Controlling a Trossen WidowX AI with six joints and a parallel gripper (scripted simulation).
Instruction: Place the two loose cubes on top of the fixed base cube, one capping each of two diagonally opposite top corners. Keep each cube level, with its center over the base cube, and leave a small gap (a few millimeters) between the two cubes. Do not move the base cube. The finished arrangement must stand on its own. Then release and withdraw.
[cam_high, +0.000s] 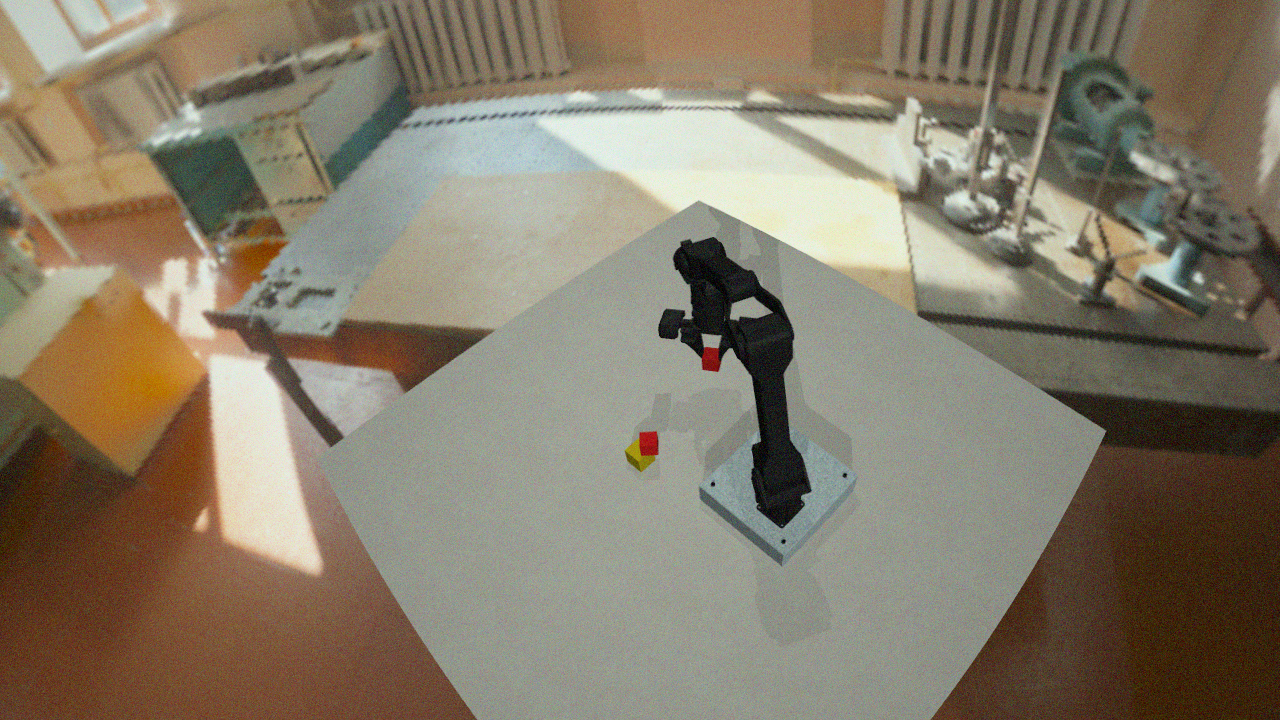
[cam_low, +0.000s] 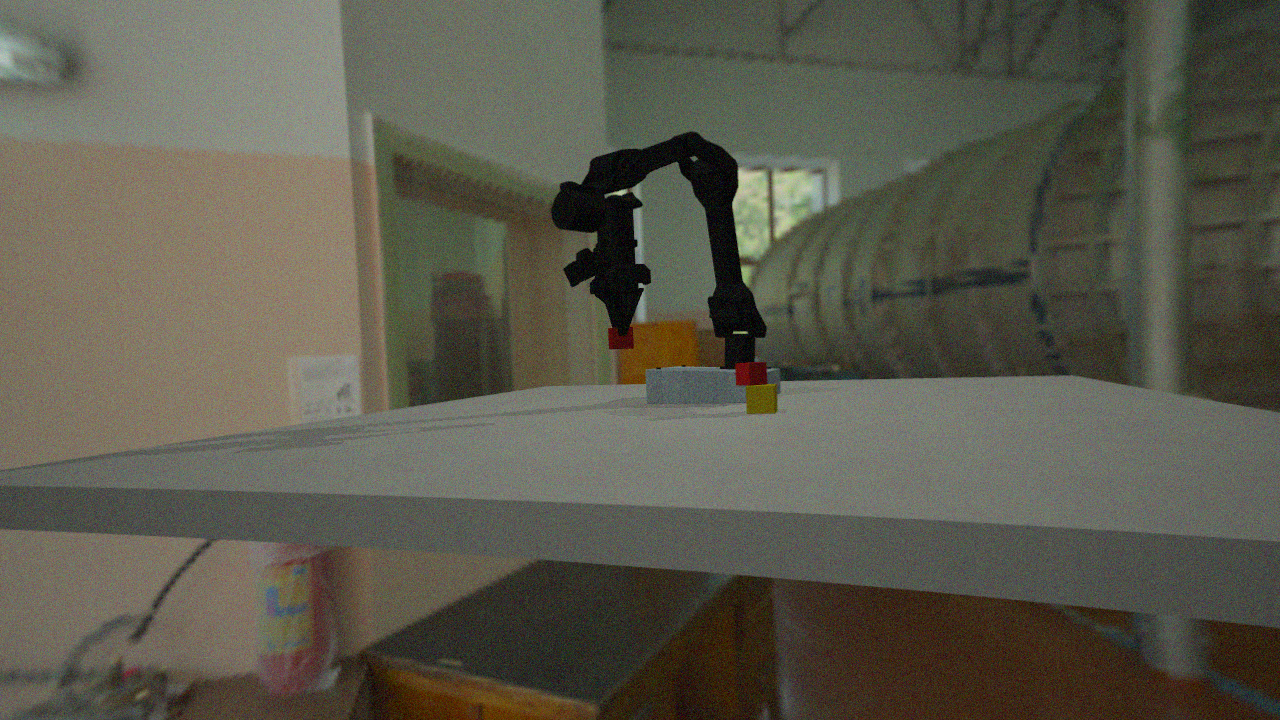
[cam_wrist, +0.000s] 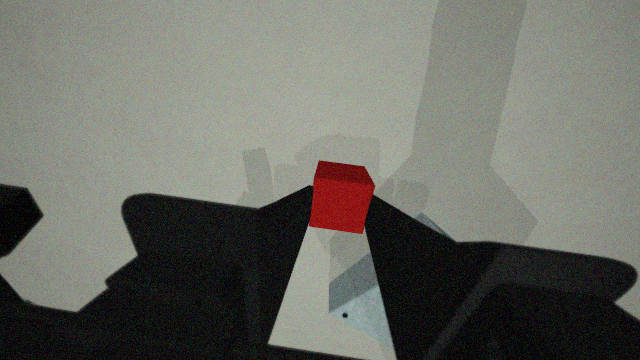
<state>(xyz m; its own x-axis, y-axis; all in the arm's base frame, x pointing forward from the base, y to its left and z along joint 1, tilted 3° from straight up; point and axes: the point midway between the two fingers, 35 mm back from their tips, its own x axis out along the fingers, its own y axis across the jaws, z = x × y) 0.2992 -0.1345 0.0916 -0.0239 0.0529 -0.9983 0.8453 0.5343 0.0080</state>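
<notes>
My gripper tip is 1 cm past the yellow base cube, 21 cm to the right of it and 10 cm above it.
</notes>
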